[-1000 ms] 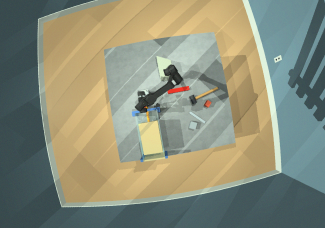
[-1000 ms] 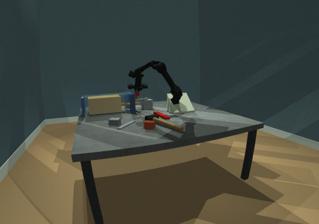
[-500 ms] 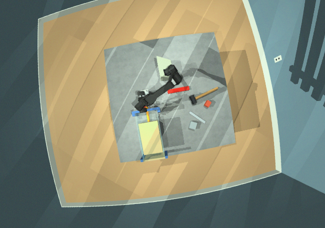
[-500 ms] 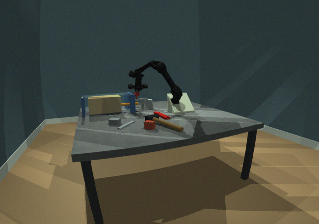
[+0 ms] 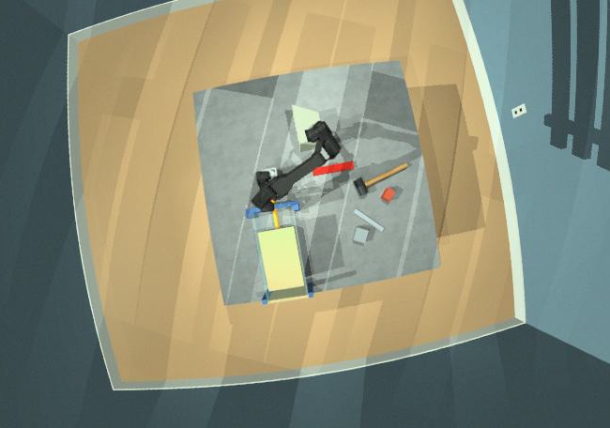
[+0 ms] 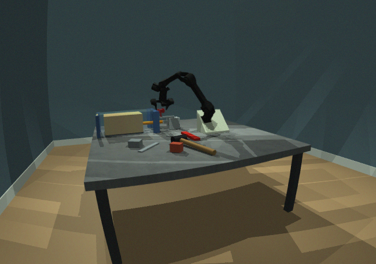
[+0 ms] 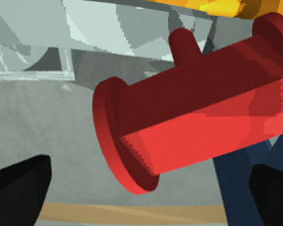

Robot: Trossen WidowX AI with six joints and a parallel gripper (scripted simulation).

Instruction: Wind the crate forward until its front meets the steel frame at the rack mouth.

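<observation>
Now: the red spool-shaped handle grip 30 mm to the left of my gripper tip, 20 mm below it and 20 mm ahead of it. From my gripper tip the other things lie so: clear-panelled cubby 320 mm ahead, 30 mm below, 10 mm to the left; winch handle 50 mm below, 40 mm to the left, 20 mm behind; grey winch 120 mm below, 100 mm behind, 50 mm to the left.
</observation>
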